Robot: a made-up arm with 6 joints.
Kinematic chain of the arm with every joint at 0, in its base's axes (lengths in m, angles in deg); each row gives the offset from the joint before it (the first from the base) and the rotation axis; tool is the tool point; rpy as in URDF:
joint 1: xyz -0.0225 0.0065 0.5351 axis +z
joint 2: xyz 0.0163 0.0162 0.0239 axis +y
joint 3: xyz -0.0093 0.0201 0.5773 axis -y
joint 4: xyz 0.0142 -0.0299 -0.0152 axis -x
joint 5: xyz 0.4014 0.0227 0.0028 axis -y
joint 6: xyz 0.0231 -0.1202 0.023 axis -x
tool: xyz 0.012 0.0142 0.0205 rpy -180 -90 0
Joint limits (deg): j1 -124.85..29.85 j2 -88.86..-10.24 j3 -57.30..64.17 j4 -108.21..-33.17 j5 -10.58..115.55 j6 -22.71..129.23
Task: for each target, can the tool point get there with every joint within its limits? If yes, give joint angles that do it. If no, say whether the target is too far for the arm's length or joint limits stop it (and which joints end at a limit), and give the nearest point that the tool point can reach.
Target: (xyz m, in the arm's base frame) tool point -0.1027 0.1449 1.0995
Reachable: yes | joints -76.11 -62.09 -11.90 -76.18 50.94 104.90
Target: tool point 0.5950 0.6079 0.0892
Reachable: no: joint limits stop it (at a limit: joint 1, joint 2, joint 3, joint 4) | nearest point 0.4201 0.7812 0.7552 | short by 0.710 m
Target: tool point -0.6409 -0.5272 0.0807
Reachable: no: joint limits stop it (at a limit: joint 1, joint 2, joint 3, joint 4) | nearest point -0.7490 -0.5167 0.7535 | short by 0.681 m
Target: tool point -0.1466 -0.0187 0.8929
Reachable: yes | joints -16.67 -71.92 -41.50 -70.19 3.60 19.58
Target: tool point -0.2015 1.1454 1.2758
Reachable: no: too far | nearest point -0.1531 0.8374 1.0847 | short by 0.366 m
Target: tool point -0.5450 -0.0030 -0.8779
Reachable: no: too far | nearest point -0.2221 0.0029 0.6559 | short by 1.567 m
